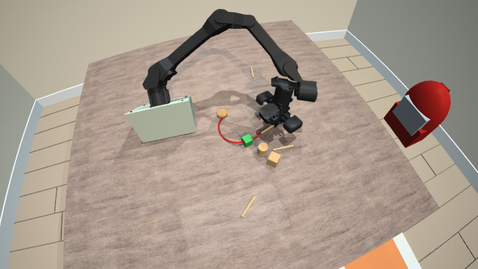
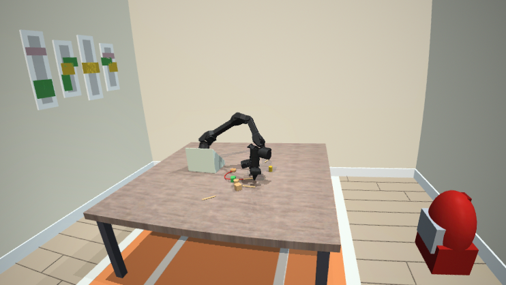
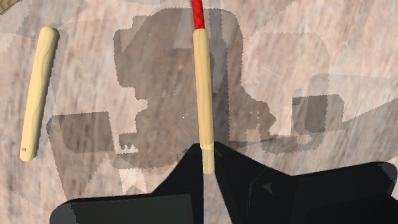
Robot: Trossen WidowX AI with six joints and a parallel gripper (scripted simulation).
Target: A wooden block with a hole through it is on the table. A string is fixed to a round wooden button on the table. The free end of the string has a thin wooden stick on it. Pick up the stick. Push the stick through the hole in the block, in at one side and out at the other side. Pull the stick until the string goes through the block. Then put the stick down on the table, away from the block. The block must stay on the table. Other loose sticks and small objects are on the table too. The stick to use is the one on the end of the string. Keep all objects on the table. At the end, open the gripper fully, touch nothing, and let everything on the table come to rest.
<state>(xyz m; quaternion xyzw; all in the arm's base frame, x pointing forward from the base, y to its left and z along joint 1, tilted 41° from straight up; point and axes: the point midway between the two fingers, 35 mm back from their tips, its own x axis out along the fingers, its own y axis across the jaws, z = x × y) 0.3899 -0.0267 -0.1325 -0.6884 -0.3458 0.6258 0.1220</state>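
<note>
My gripper tip is 4 cm past the thin wooden stick, 1 cm to the left of it and 1 cm below it. Round my gripper tip: wooden cylinder 9 cm to the right, 8 cm behind, 2 cm above; then loose stick 10 cm to the right, 1 cm ahead; then green block 12 cm behind, 4 cm to the right, 1 cm above.
</note>
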